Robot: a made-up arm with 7 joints.
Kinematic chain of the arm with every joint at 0, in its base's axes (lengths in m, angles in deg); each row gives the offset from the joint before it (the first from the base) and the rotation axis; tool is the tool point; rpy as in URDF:
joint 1: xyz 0 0 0.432 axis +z
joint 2: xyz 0 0 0 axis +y
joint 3: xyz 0 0 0.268 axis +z
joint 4: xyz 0.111 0 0 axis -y
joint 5: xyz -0.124 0 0.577 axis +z
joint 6: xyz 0 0 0 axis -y
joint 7: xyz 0.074 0 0 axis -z
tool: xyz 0 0 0 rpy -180 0 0
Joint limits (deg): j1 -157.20..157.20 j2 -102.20..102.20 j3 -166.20..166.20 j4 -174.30..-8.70 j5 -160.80..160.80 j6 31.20..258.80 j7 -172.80..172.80
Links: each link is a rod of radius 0.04 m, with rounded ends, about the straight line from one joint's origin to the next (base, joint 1, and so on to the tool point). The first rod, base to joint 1, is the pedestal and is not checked.
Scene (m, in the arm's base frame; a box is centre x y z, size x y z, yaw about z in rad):
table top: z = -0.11
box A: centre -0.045 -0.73 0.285 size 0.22 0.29 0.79 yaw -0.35
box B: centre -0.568 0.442 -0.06 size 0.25 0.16 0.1 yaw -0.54
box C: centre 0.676 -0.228 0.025 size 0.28 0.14 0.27 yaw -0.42
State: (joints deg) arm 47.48 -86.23 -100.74 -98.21 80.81 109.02 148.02
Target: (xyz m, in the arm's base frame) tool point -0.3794 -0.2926 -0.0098
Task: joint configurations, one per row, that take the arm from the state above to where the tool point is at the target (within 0.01 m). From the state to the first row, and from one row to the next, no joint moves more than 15 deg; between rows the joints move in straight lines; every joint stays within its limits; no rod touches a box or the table.
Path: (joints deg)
1: 46.15 -81.48 -94.72 -112.22 84.72 114.13 152.98
2: 44.81 -76.73 -88.69 -126.24 88.64 119.25 157.93
3: 43.48 -71.98 -82.67 -140.25 92.55 124.36 162.89
4: 42.14 -67.23 -76.65 -154.26 96.47 129.47 167.84
5: 40.81 -62.48 -70.63 -168.28 100.38 134.59 172.80
6: 34.02 -58.46 -83.74 -163.03 97.93 132.73 168.67
7: 27.23 -54.45 -96.85 -157.78 95.49 130.86 164.54
8: 20.43 -50.43 -109.97 -152.53 93.04 129.00 160.41
9: 13.64 -46.42 -123.08 -147.28 90.59 127.14 156.28
10: 6.85 -42.40 -136.20 -142.03 88.14 125.28 152.15
11: 0.06 -38.39 -149.31 -136.78 85.69 123.42 148.02

